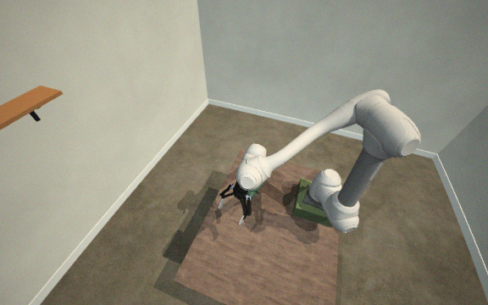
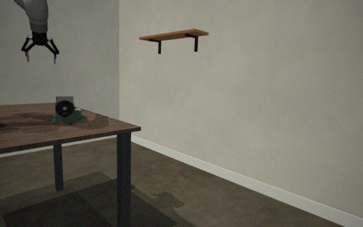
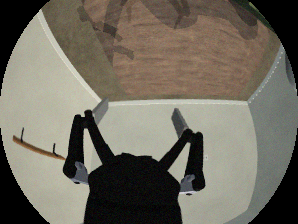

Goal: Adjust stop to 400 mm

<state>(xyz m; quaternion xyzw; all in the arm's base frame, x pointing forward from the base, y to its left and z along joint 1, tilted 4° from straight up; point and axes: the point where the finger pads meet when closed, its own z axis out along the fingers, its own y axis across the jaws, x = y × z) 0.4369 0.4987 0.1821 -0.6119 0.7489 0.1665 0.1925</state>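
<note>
Right now the black handwheel is 52 cm to the right of my hand, 27 cm below it and 2 cm ahead of it.
</note>
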